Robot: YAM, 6 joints.
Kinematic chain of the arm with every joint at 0, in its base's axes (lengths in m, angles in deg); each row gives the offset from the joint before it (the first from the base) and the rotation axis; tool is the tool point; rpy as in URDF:
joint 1: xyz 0 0 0.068 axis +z
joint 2: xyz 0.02 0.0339 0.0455 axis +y
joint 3: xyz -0.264 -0.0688 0 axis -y
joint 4: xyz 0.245 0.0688 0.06 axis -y
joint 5: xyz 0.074 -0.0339 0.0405 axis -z
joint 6: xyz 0.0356 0 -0.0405 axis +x
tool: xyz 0 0 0 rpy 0 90 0
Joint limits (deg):
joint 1: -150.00..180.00
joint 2: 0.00..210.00
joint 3: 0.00..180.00
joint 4: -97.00..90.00
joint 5: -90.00..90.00
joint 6: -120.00..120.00
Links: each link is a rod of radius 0.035 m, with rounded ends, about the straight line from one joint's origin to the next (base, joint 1, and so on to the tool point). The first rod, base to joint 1, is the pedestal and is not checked.
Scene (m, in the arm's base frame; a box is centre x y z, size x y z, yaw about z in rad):
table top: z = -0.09
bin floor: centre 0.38 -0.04 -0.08 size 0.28 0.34 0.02 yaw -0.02
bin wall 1: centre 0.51 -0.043 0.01 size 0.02 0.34 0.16 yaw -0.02
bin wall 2: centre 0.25 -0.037 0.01 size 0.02 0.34 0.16 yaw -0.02
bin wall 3: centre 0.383 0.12 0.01 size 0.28 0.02 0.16 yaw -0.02
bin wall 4: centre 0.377 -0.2 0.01 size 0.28 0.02 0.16 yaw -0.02
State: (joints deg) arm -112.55 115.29 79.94 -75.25 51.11 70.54
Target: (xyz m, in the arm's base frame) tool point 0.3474 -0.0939 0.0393
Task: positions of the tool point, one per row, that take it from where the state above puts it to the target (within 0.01 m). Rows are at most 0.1 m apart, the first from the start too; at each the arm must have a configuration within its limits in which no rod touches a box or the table.
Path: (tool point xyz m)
1: -0.0744 -0.3304 0.1759
2: 0.0114 -0.3425 0.1828
3: 0.0984 -0.3322 0.1899
4: 0.1809 -0.2998 0.1972
5: 0.2530 -0.2469 0.2046
6: 0.3099 -0.1768 0.2123
7: 0.3474 -0.0939 0.2201
8: 0.3591 -0.0962 0.1292
9: 0.3474 -0.0939 0.0393

